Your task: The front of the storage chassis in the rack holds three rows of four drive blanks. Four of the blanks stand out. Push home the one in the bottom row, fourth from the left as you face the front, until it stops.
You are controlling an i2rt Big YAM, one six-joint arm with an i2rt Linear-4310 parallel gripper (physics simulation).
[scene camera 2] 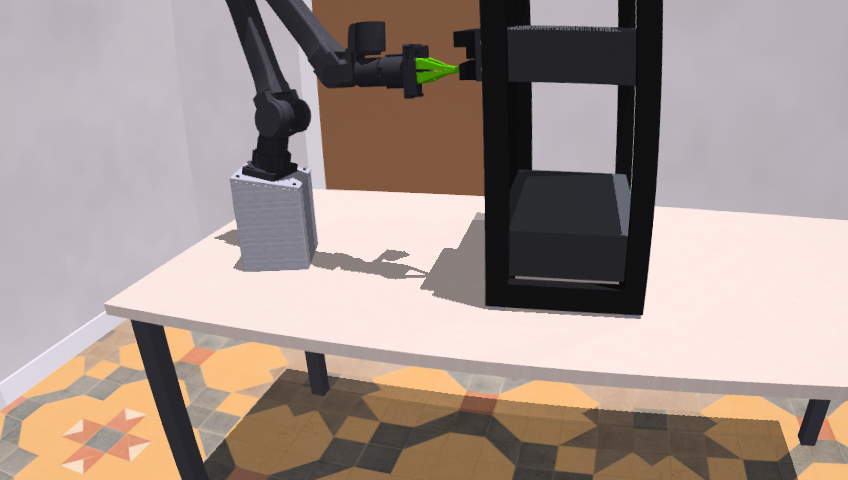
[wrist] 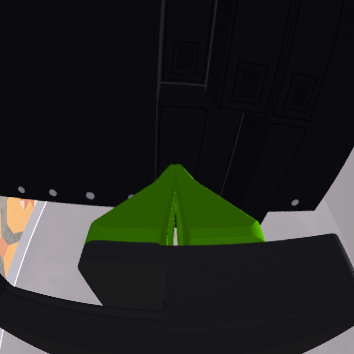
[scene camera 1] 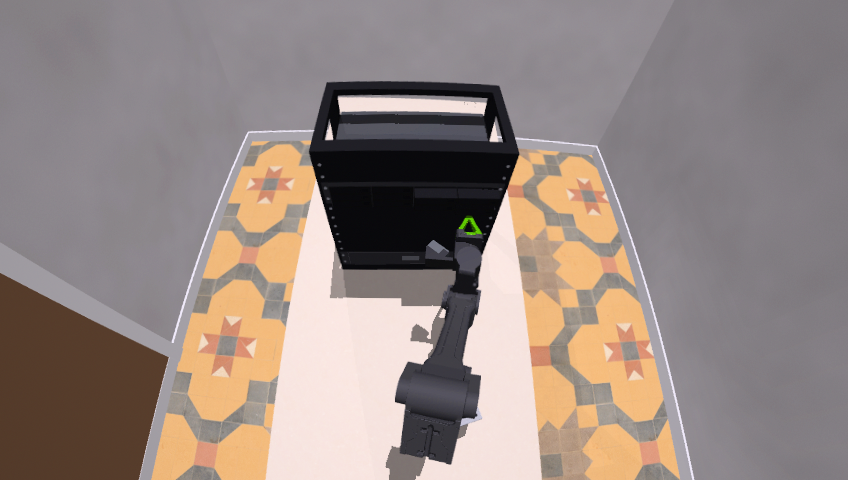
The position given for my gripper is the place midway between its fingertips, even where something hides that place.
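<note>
My gripper (scene camera 2: 460,69) is there for me to see, and the wrist view shows my gripper (wrist: 174,173) as well. As for the black rack (scene camera 2: 550,224), I find the rack (wrist: 248,104) in my wrist view, and scene camera 1 gives me the rack (scene camera 1: 391,182) too.
</note>
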